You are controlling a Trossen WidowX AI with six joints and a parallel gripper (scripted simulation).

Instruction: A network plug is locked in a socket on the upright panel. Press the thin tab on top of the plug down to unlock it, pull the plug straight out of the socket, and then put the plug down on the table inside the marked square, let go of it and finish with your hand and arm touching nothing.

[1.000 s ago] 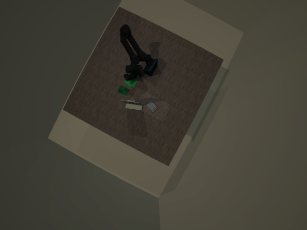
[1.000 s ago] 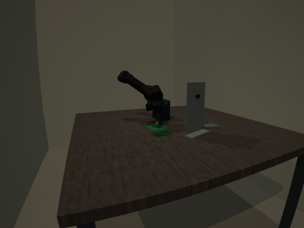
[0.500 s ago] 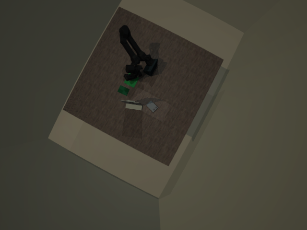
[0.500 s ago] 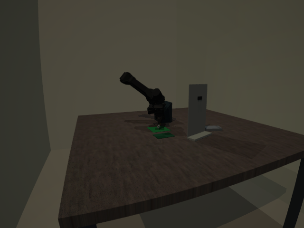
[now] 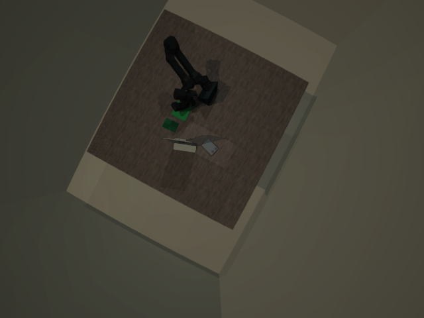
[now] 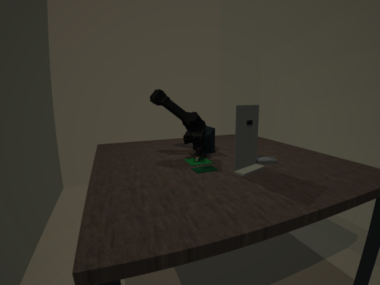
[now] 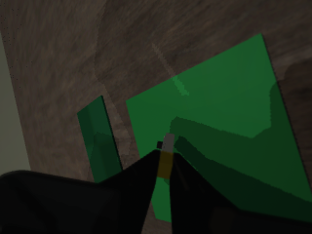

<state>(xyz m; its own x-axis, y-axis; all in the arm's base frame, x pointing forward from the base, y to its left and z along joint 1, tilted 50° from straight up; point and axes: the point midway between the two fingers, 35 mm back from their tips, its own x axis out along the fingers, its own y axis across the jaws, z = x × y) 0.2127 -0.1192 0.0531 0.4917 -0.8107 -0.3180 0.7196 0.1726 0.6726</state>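
The green marked square is 1 cm behind my gripper tip, 1 cm to the left of it and 2 cm below it. Also, from my gripper tip: small flat grey box: 14 cm ahead, 33 cm to the left, 2 cm below; grey upright panel: 21 cm ahead, 16 cm to the left, 11 cm above; network plug: right at my gripper tip.
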